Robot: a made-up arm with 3 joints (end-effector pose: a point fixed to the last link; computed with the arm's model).
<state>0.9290 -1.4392 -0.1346</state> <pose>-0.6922 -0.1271 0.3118 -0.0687 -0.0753 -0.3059</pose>
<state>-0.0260 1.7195 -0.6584</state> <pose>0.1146 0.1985 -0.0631 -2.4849 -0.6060 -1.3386</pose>
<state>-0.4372 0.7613 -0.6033</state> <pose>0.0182 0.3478 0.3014 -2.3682 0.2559 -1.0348</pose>
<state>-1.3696 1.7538 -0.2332</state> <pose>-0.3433 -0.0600 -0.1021 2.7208 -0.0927 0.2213</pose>
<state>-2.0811 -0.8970 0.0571</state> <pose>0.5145 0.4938 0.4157 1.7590 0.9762 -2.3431</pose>
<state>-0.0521 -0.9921 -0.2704</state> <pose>-0.1673 -0.1891 0.7872 -0.5854 0.7940 0.0021</pose>
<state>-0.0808 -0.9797 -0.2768</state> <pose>-0.1486 -0.1851 0.7912 -0.5993 0.8182 0.0094</pose>
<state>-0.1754 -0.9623 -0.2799</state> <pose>-0.0902 -0.1768 0.8048 -0.6382 0.8937 0.0382</pose>
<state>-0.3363 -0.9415 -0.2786</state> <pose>0.0075 -0.1572 0.8188 -0.7020 1.0201 0.0870</pose>
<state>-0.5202 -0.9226 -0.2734</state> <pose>0.1158 -0.1240 0.8201 -0.7750 1.1631 0.1408</pose>
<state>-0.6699 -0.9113 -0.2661</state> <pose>0.1993 -0.0893 0.8101 -0.8346 1.2780 0.1837</pose>
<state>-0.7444 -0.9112 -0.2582</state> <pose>0.2393 -0.0709 0.8026 -0.8603 1.3341 0.2083</pose>
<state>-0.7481 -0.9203 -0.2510</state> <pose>0.2421 -0.0727 0.8041 -0.8517 1.3356 0.2183</pose>
